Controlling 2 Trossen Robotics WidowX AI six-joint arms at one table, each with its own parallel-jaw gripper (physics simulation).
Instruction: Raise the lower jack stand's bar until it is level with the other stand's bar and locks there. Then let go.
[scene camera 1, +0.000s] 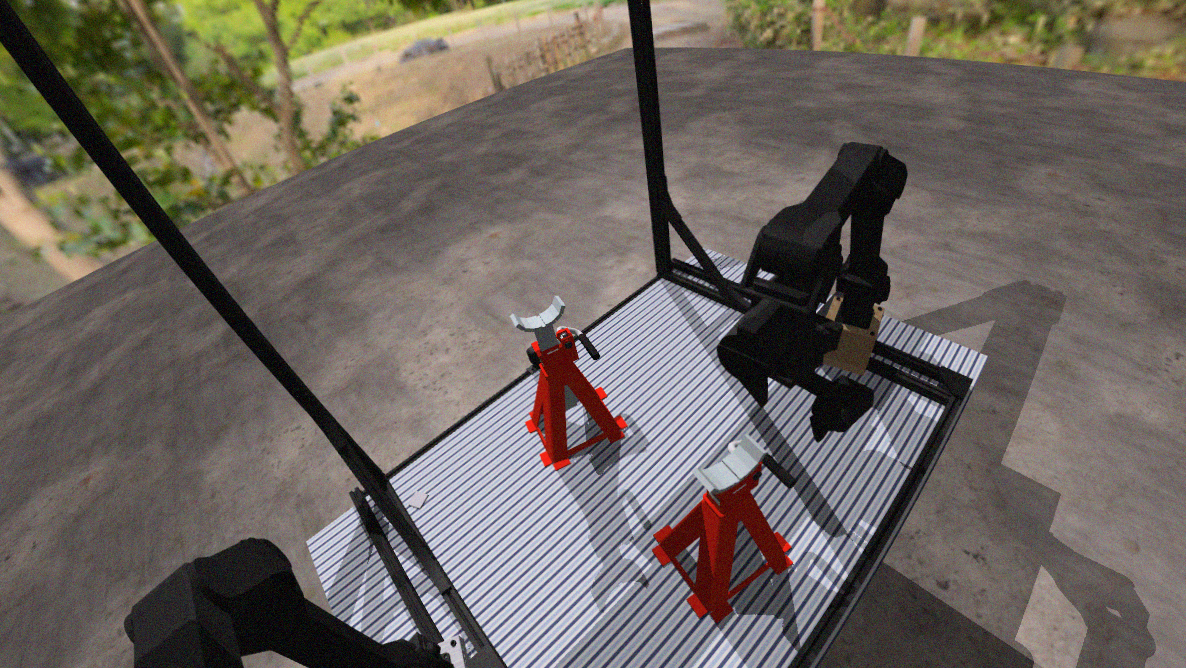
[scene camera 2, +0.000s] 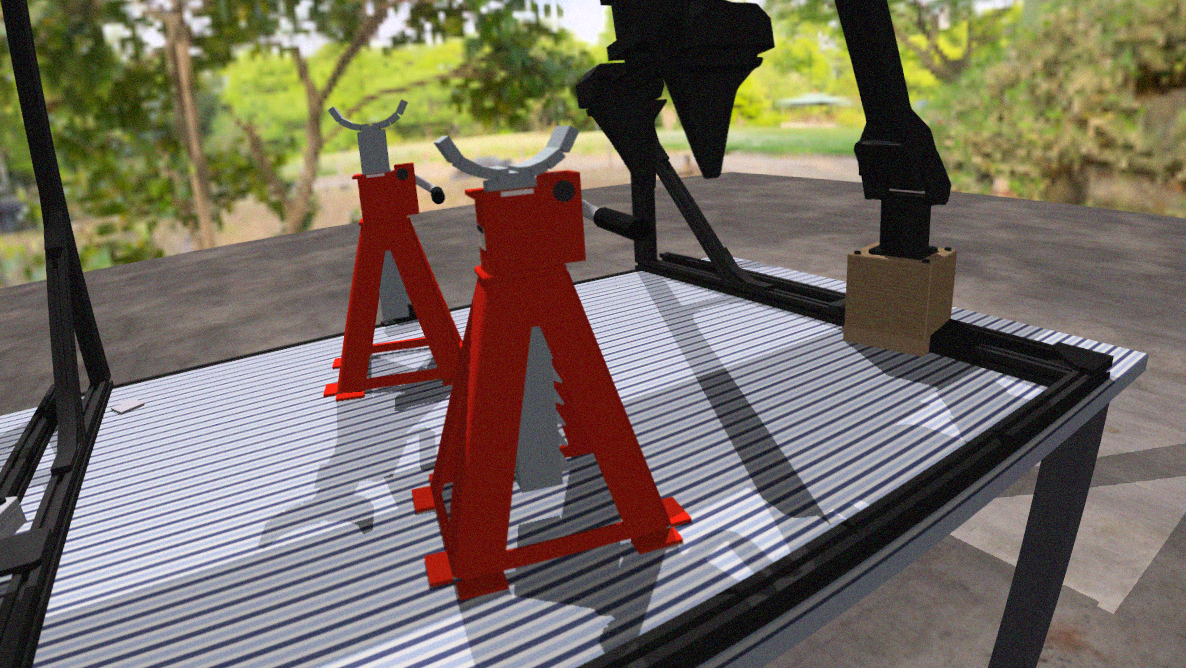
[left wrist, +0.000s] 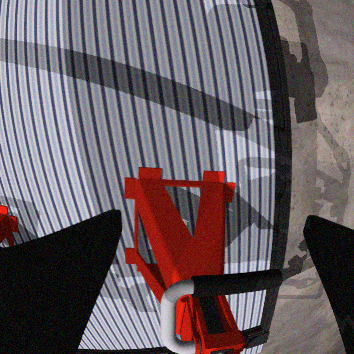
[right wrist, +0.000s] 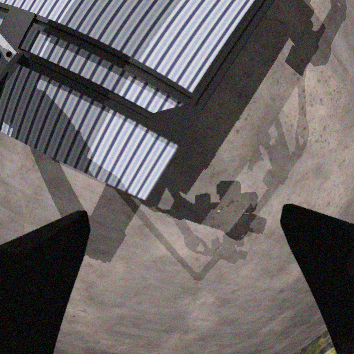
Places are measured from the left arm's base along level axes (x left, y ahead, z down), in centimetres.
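Pixels of known places: left gripper, fingertip midpoint: (scene camera 1: 790, 421) (scene camera 2: 677, 184) (left wrist: 218, 224); right gripper, fingertip midpoint: (right wrist: 187, 219); left arm's base, link origin: (scene camera 1: 854, 315) (scene camera 2: 903, 251).
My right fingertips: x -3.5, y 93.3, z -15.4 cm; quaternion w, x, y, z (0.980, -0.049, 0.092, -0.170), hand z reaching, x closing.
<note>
For each thing: its top centre in the pictures, then the offset to it from my right fingertips. "spot": a spot on its surface instead.
- curved saddle, surface spot: (scene camera 2: 522, 171) (scene camera 1: 741, 479) spot: dx -1.2, dy -41.9, dz +1.9 cm
- small pale piece, top centre: (scene camera 2: 127, 405) (scene camera 1: 417, 499) dx -55.1, dy -21.3, dz +25.6 cm
The near red jack stand (scene camera 1: 715, 539) (scene camera 2: 506, 348) (left wrist: 212, 250) stands upright. Its grey bar (scene camera 2: 539, 431) is low, with the curved saddle (scene camera 1: 732, 468) (scene camera 2: 522, 171) close above the housing. Its black-gripped handle (scene camera 1: 780, 469) (scene camera 2: 618, 222) (left wrist: 237, 282) points right. The far red stand (scene camera 1: 554, 406) (scene camera 2: 361, 307) (left wrist: 6, 222) has its grey bar (scene camera 2: 373, 151) raised further, its saddle (scene camera 1: 539, 316) clear above the housing. My left gripper (scene camera 1: 790, 419) (scene camera 2: 676, 170) (left wrist: 218, 224) is open and empty, apart from the near stand and its handle. My right gripper (right wrist: 187, 219) is open and empty, beyond the table corner.
A black frame (scene camera 1: 655, 165) (scene camera 2: 53, 290) rises from the table. The left arm's wooden base block (scene camera 1: 848, 346) (scene camera 2: 886, 298) stands at the right. The right arm (scene camera 1: 219, 593) is at the lower left. A small pale piece (scene camera 1: 418, 499) (scene camera 2: 127, 405) lies at the table's left.
</note>
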